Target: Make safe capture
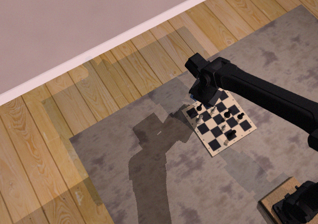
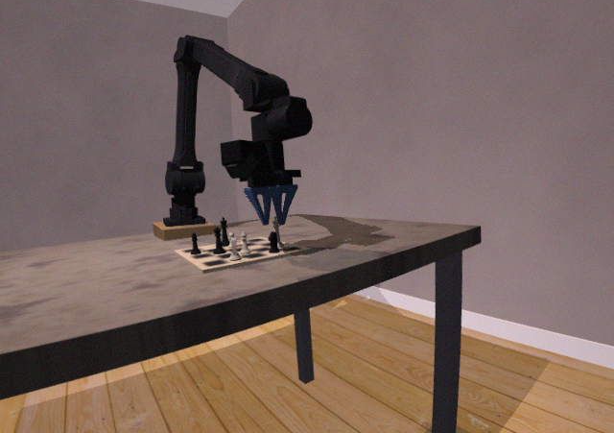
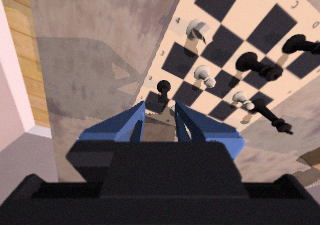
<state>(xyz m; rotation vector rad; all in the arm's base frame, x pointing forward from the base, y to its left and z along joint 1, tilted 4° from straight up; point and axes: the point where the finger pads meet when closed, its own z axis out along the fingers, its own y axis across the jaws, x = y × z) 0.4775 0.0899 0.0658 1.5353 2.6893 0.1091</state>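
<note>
Now: hand 50 mm past the tall white piece, 30 mm to the right of it and 30 mm above it. Round my hand: black piece 80 mm behind, 90 mm to the right, 40 mm below; then chessboard 80 mm behind, 50 mm to the right, 60 mm below.
</note>
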